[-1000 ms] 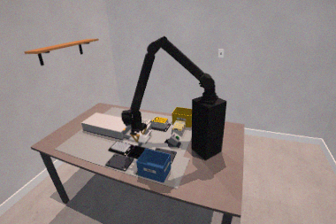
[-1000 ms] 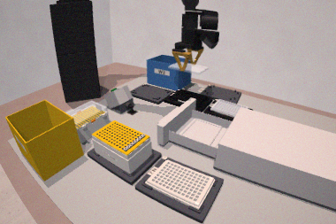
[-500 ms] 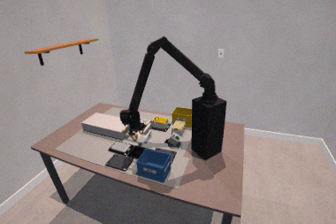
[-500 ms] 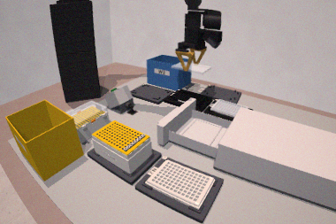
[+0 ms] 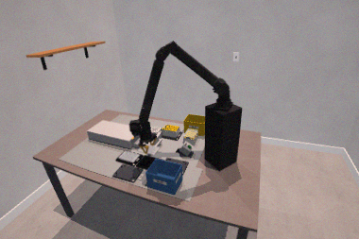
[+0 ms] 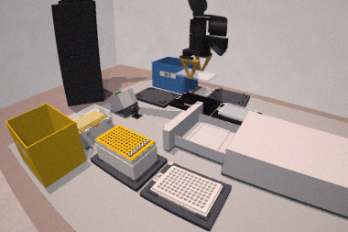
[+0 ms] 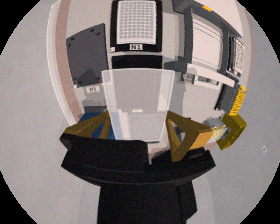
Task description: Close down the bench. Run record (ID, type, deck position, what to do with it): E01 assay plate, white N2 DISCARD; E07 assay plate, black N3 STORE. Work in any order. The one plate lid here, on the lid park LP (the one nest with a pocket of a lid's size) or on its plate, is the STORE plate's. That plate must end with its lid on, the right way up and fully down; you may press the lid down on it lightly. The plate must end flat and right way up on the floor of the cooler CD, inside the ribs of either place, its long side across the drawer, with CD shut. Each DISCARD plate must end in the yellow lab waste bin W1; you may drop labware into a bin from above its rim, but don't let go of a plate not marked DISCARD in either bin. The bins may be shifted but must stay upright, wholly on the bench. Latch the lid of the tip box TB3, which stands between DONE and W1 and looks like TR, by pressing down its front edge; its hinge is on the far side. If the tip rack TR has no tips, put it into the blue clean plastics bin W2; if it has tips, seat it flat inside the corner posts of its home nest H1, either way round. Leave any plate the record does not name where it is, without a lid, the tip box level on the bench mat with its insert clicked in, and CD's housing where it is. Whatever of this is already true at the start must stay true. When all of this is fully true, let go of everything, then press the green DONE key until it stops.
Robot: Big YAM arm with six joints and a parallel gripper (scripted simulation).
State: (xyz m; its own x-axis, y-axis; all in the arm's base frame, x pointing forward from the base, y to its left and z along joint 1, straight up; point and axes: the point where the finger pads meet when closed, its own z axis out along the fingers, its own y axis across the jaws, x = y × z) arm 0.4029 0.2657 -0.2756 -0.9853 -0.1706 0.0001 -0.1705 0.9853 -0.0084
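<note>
My hand is 11 cm above the black plate. From my hand the other things lie so: dark lid park nest (16 cm behind, 12 cm below, 6 cm to the right); black slab (12 cm below); plate lid (right at my hand).
</note>
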